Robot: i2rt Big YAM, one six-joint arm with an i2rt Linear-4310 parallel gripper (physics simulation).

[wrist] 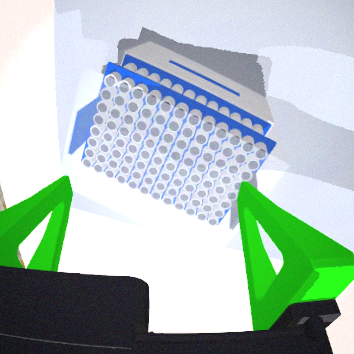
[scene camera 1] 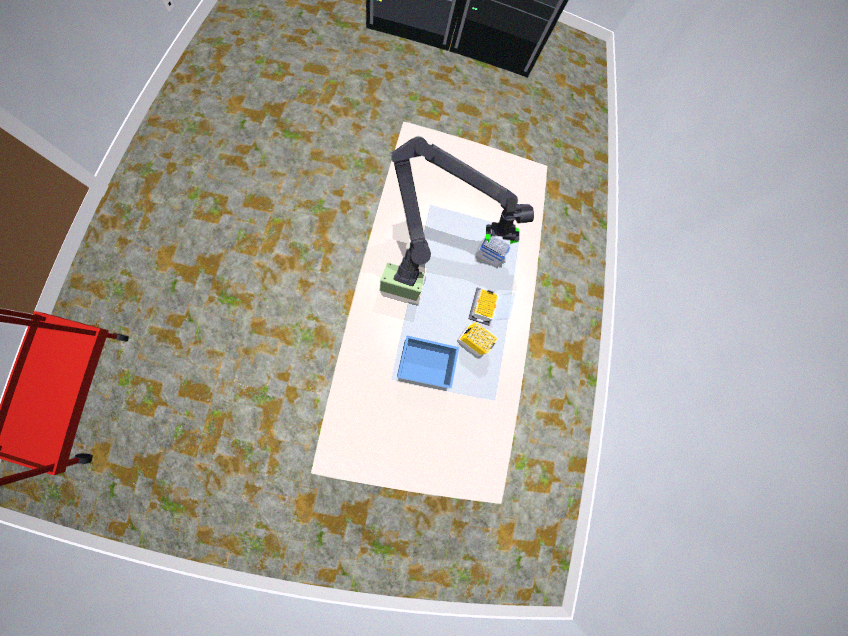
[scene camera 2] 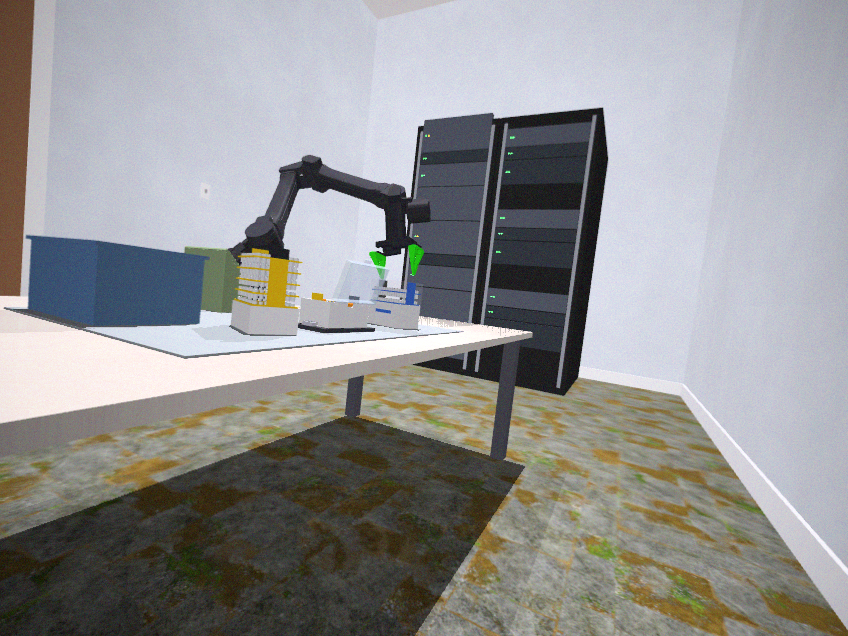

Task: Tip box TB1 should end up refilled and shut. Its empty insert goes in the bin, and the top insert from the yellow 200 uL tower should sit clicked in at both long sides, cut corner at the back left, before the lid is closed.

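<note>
My gripper (scene camera 1: 503,236) (scene camera 2: 397,273) (wrist: 154,186) is open and empty, its green fingers spread above the near side of the blue tip tower (scene camera 1: 493,250) (scene camera 2: 395,316) (wrist: 175,145). The blue tower has stacked inserts of clear tips on a white base and sits turned in the wrist view. The tip box (scene camera 1: 474,303) (scene camera 2: 335,315), which I take for TB1, holds a yellow insert; its clear lid (scene camera 1: 504,306) (scene camera 2: 357,279) stands open. Whether its insert is empty is too small to tell. The yellow tower (scene camera 1: 478,338) (scene camera 2: 276,282) stands beside the box, several inserts high.
The blue bin (scene camera 1: 428,362) (scene camera 2: 147,286) stands past the yellow tower, nearer the arm's side of the table (scene camera 1: 410,438). The arm's green base block (scene camera 1: 401,282) is at the opposite long edge from the towers. Dark server racks and a red cart (scene camera 1: 51,390) stand off the table.
</note>
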